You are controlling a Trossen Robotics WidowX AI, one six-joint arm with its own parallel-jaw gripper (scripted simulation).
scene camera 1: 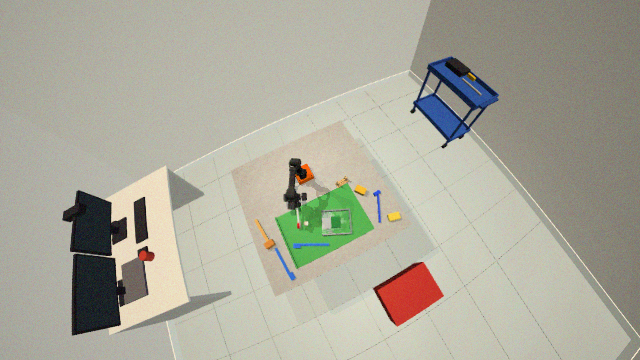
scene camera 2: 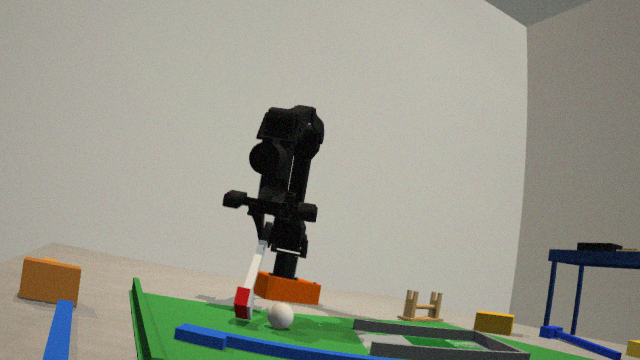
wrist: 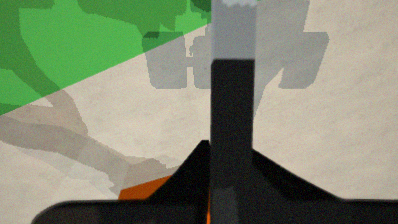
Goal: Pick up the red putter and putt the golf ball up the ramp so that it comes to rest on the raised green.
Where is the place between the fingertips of my gripper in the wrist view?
At 219, 147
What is my gripper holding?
A red putter.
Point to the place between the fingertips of my gripper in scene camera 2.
264, 246
